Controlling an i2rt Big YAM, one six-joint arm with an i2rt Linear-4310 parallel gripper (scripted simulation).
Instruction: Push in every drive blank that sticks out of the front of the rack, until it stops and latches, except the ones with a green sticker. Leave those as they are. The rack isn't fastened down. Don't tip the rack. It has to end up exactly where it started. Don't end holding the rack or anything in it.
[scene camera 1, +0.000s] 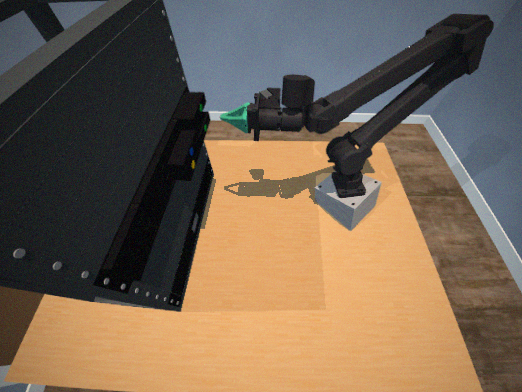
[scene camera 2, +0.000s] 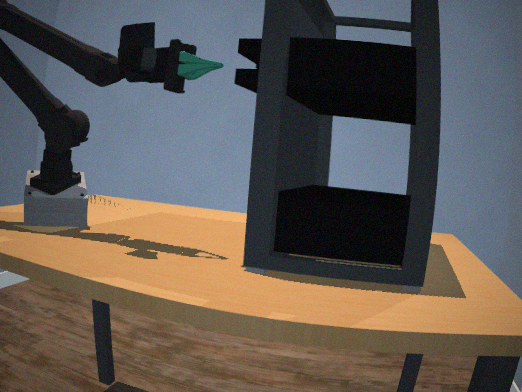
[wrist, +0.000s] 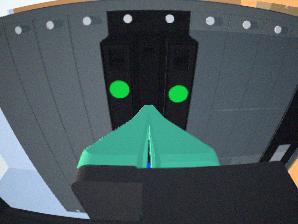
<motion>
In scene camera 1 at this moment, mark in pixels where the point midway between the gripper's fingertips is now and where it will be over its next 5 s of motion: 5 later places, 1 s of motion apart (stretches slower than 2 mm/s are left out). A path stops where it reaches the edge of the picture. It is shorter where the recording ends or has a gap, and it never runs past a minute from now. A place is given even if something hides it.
My gripper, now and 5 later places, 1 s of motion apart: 220, 116; 225, 154; 198, 158; 191, 158; 181, 158; 204, 161
</motion>
